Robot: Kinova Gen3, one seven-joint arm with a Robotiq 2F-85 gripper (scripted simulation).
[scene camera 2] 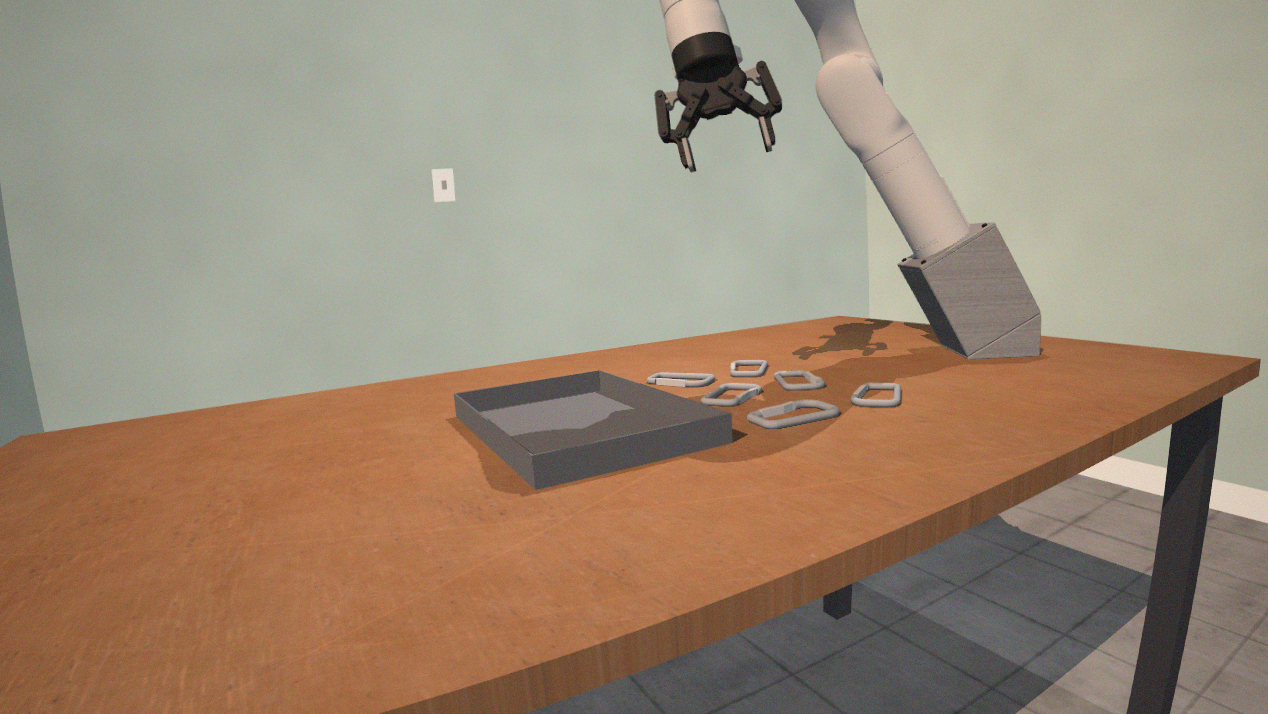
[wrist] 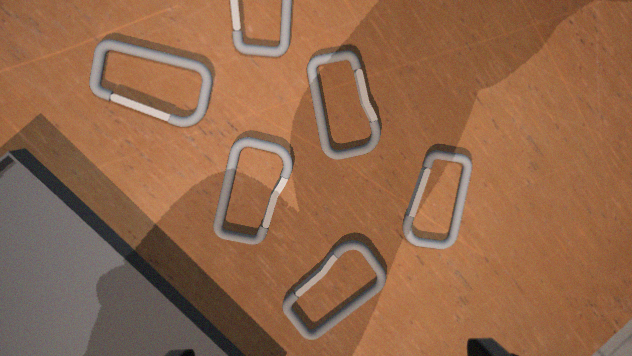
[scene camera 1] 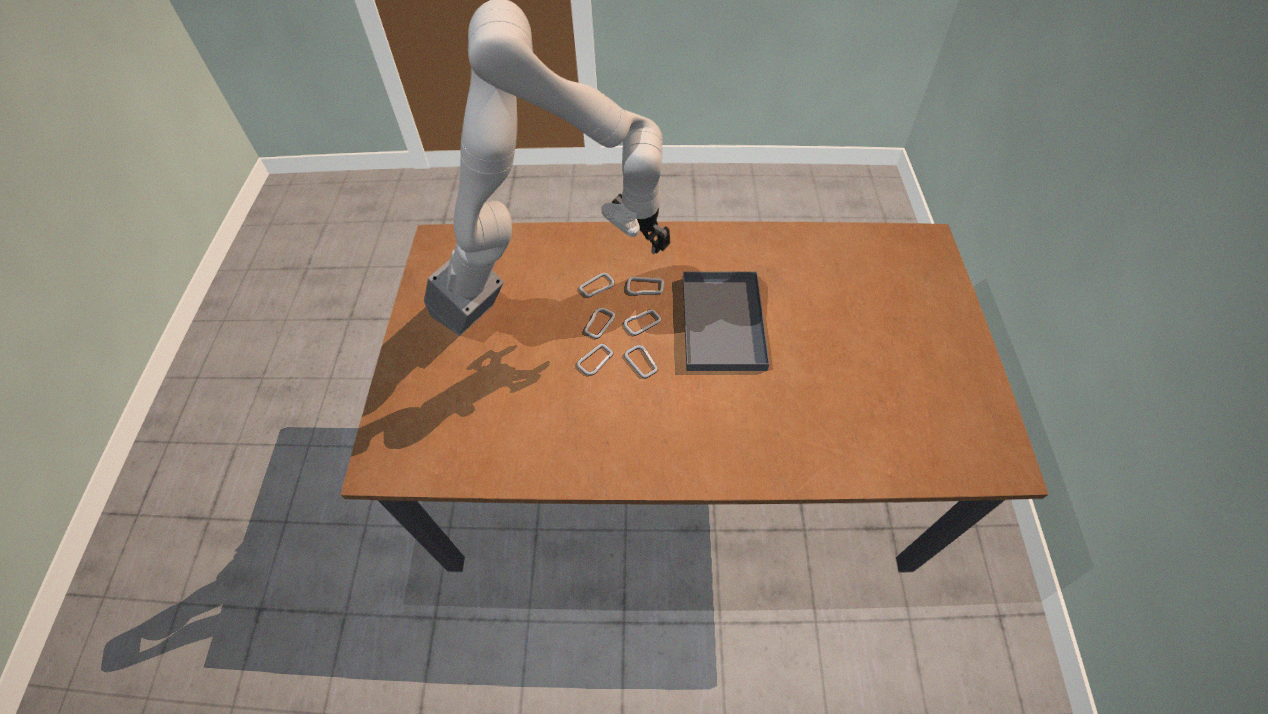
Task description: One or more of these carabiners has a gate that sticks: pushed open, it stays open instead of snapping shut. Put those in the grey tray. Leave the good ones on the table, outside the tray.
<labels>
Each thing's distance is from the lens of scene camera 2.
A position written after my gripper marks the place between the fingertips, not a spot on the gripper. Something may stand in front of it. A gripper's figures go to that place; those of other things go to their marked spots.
my gripper (scene camera 2: 730, 160): 0.78 m
grey tray (scene camera 2: 612, 423): 0.71 m
</labels>
